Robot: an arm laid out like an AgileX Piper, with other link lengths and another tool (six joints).
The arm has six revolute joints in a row. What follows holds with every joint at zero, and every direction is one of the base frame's. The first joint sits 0.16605 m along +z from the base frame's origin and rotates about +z. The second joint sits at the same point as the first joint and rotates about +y. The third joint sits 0.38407 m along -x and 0.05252 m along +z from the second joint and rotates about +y. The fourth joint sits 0.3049 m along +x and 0.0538 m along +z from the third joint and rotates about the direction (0.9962, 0, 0.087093). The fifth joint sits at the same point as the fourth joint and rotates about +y. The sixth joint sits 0.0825 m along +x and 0.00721 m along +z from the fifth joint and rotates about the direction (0.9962, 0, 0.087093). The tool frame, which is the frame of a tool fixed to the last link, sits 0.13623 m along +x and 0.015 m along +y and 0.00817 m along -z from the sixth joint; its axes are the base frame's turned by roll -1.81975, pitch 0.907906 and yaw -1.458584 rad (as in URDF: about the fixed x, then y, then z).
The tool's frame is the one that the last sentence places.
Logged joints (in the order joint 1, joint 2, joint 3, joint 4, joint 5, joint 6), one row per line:
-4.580 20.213 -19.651 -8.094 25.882 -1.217
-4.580 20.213 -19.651 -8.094 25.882 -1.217
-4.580 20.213 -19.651 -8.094 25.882 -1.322
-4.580 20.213 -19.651 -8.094 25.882 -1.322
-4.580 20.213 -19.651 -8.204 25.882 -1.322
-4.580 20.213 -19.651 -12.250 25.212 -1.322
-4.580 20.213 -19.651 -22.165 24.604 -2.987
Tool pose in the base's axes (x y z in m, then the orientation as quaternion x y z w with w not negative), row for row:
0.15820 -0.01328 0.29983 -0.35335 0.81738 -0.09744 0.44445
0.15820 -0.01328 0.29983 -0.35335 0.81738 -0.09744 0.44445
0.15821 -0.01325 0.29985 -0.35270 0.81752 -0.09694 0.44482
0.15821 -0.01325 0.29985 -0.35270 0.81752 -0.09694 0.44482
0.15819 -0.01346 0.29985 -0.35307 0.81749 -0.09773 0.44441
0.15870 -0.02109 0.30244 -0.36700 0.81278 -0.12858 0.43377
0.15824 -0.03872 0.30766 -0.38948 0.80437 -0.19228 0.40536
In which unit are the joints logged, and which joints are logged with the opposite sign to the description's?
The joints are logged in degrees. Opposite sign: joint 6.
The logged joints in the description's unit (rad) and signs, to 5 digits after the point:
-0.07994 0.35278 -0.34297 -0.14127 0.45173 0.02124
-0.07994 0.35278 -0.34297 -0.14127 0.45173 0.02124
-0.07994 0.35278 -0.34297 -0.14127 0.45173 0.02307
-0.07994 0.35278 -0.34297 -0.14127 0.45173 0.02307
-0.07994 0.35278 -0.34297 -0.14319 0.45173 0.02307
-0.07994 0.35278 -0.34297 -0.21380 0.44003 0.02307
-0.07994 0.35278 -0.34297 -0.38685 0.42942 0.05213

